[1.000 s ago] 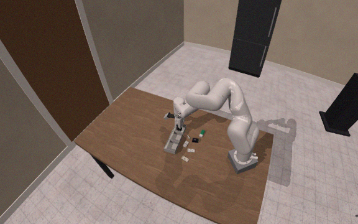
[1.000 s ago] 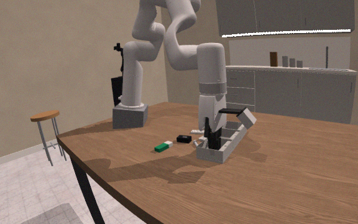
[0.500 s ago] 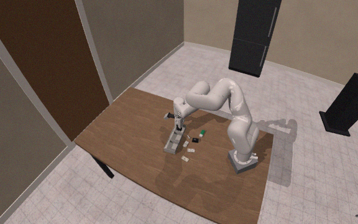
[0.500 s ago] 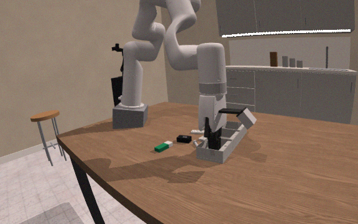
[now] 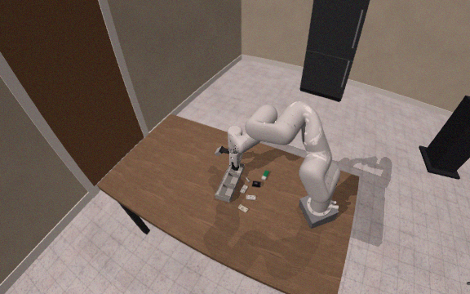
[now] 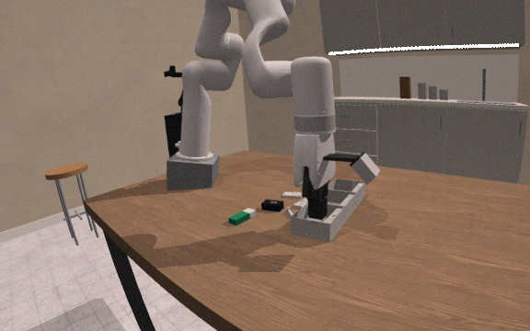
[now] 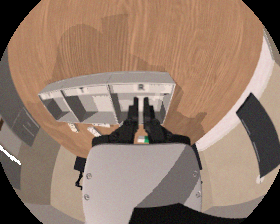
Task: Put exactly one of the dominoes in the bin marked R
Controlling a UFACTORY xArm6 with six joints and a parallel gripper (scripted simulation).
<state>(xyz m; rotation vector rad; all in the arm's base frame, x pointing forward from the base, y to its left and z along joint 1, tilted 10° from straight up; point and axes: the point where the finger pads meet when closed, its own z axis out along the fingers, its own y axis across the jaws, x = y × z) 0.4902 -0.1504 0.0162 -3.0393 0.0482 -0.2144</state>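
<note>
The grey bin tray lies 8 cm to the left of my hand and 3 cm below it. Round my hand: small bolt 9 cm behind, 4 cm to the left, 4 cm below; black block 15 cm behind, 6 cm to the left, 4 cm below; green-and-white block 17 cm behind, 1 cm to the right, 4 cm below.
</note>
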